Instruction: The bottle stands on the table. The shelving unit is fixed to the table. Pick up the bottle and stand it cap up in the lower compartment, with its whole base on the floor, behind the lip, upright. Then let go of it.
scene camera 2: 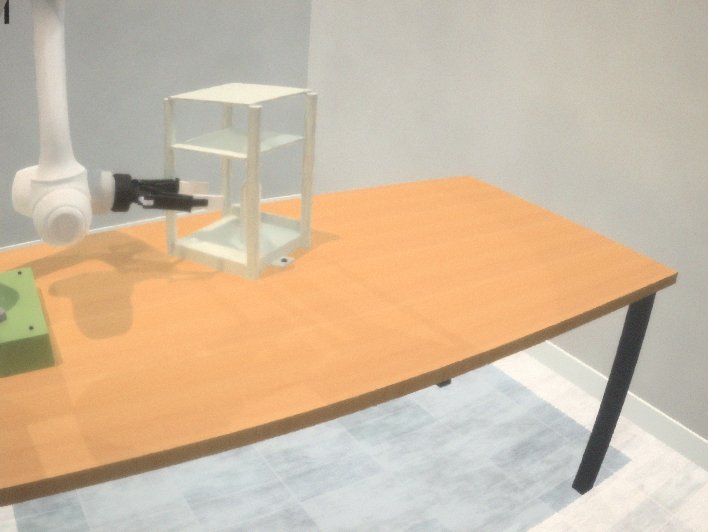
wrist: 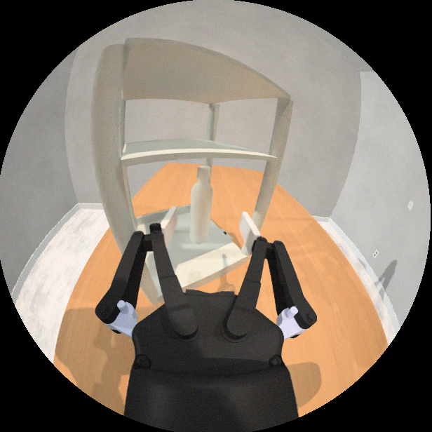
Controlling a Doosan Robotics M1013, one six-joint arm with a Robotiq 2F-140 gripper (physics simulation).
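Both scene camera 2 and the wrist view show the gripper, and on the gripper [wrist: 116,309] and [scene camera 2: 137,182] are the same spot.
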